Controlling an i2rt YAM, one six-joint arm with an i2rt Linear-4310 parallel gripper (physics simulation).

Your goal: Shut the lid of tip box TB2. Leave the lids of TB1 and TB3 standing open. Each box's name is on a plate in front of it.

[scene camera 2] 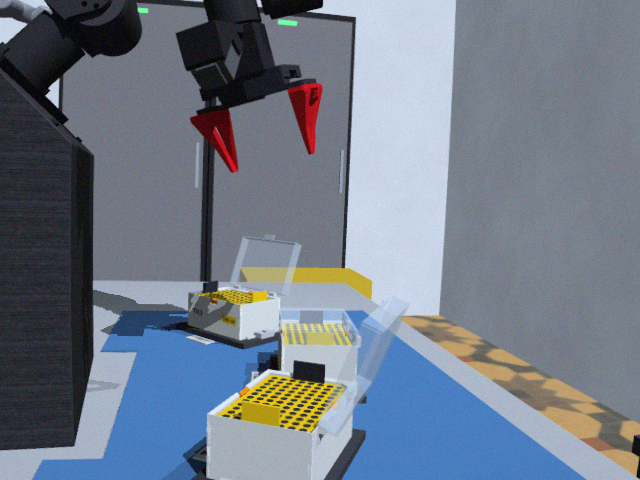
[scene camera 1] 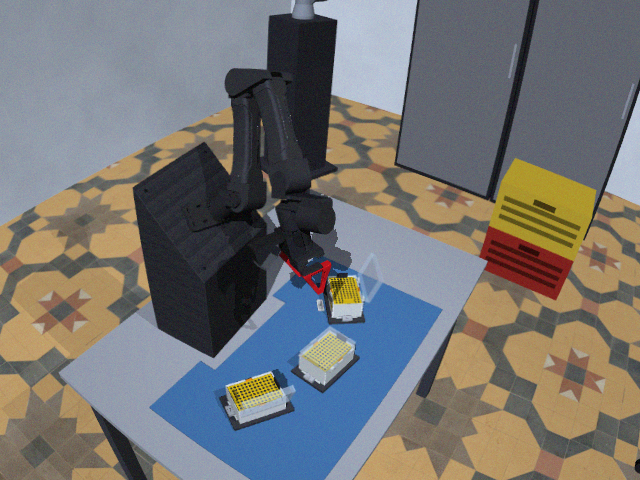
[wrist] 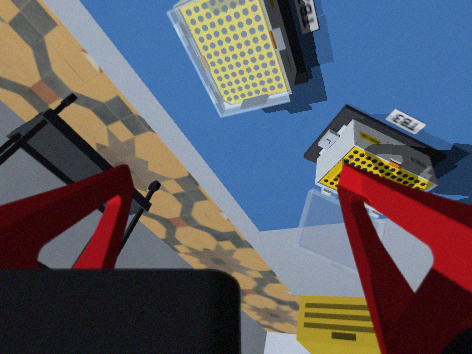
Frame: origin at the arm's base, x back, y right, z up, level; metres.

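Where they show: gripper, fingertip midpoint: (scene camera 2: 272, 162) (scene camera 1: 310, 284) (wrist: 235, 176); arm's base, link origin: (scene camera 2: 14, 78) (scene camera 1: 216, 210).
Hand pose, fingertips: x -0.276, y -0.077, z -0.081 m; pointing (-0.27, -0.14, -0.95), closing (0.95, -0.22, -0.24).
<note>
Things, the pixels of their top centre, and the offset from my fingertips. Level surfaces: height alone.
- Tip box TB2, top centre: (wrist: 243, 56) (scene camera 2: 306, 318) (scene camera 1: 324, 344) dy -0.022, dx -0.044, dz -0.183 m
- TB3, top centre: (wrist: 379, 182) (scene camera 2: 228, 292) (scene camera 1: 341, 288) dy -0.209, dx +0.097, dz -0.195 m
- blue mat, surface height: dz -0.261 m
- grey table, surface height: dz -0.264 m
Tip box TB2 (scene camera 1: 326, 356) (scene camera 2: 318, 359) (wrist: 240, 55) stands in the middle of the row; its clear lid lies flat over the yellow tip rack, shut. TB3 (scene camera 1: 345, 308) (scene camera 2: 258, 319) (wrist: 336, 156) stands at the far end, its clear lid (scene camera 1: 371, 279) (scene camera 2: 268, 263) (wrist: 332, 230) standing open. TB1 (scene camera 1: 258, 408) (scene camera 2: 258, 444) is nearest in the scene camera 2 view, its clear lid (scene camera 2: 379, 341) tilted open. My gripper (scene camera 2: 272, 161) (wrist: 235, 176) is open and empty, its red fingers wide apart, high above the boxes. TB1 does not show in the wrist view.
The boxes stand on a blue mat (scene camera 1: 398, 320) (scene camera 2: 439, 413) (wrist: 175, 120) on a grey table (scene camera 1: 423, 248). The arm's dark pedestal (scene camera 1: 175, 268) (scene camera 2: 36, 289) stands beside the mat. Yellow and red crates (scene camera 1: 537, 227) are on the floor beyond the table.
</note>
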